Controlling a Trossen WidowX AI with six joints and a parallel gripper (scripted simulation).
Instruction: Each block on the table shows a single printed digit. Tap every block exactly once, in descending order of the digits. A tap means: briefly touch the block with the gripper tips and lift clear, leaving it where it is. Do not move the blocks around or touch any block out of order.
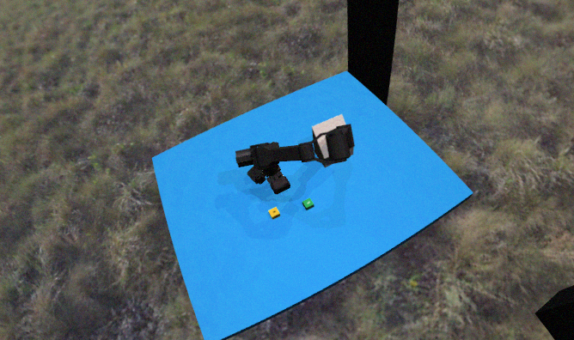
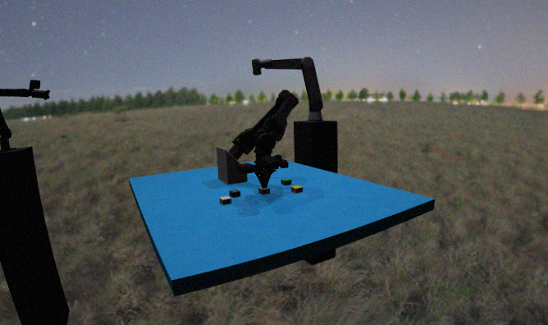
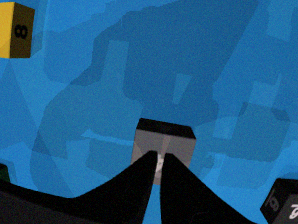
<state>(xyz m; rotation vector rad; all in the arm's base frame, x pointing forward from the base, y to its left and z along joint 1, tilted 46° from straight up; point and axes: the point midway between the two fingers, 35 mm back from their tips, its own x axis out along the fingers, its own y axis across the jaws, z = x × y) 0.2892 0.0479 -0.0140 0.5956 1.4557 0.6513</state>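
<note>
Now: the grey block 10 mm below my gripper tip. Also, from my gripper tip: yellow block 110 mm to the left, 50 mm ahead, 10 mm below; then black block 110 mm to the right, 30 mm behind, 10 mm below; then green block 140 mm to the left, 70 mm behind, 10 mm below.
</note>
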